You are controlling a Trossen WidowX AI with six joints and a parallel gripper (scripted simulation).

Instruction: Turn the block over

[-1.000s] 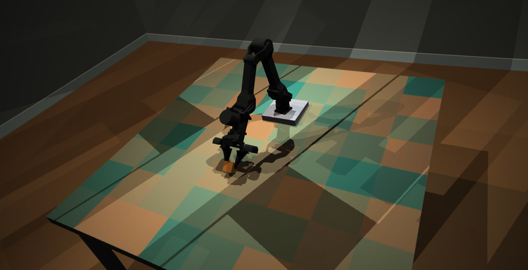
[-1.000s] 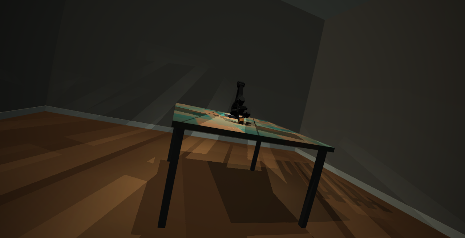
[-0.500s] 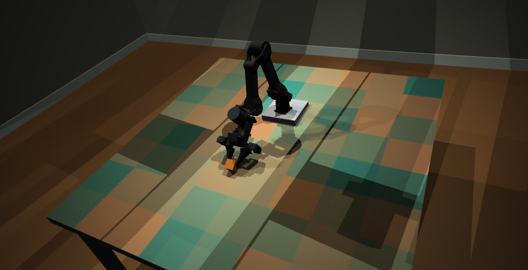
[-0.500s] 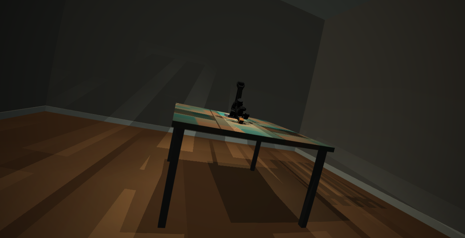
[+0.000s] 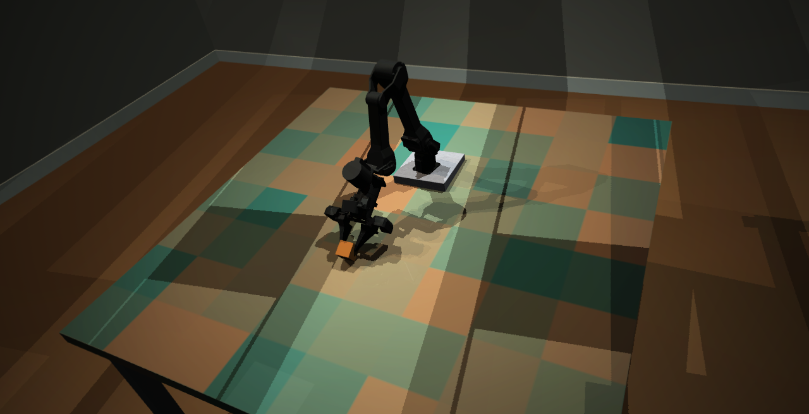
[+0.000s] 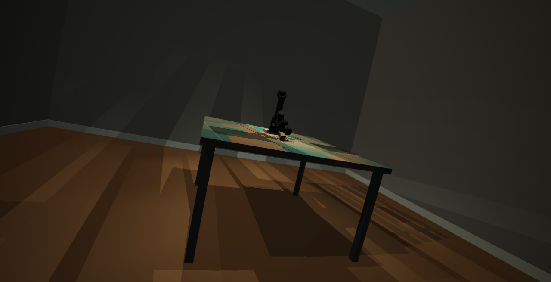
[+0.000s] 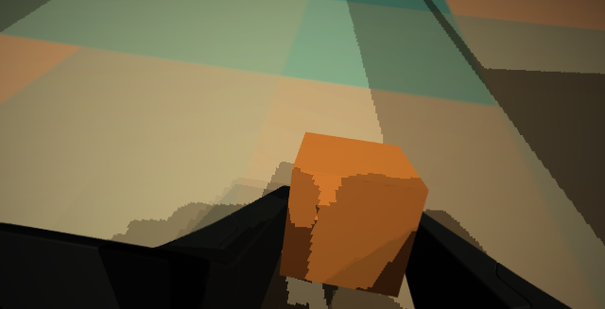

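Now: the orange block 10 mm below my gripper tip.
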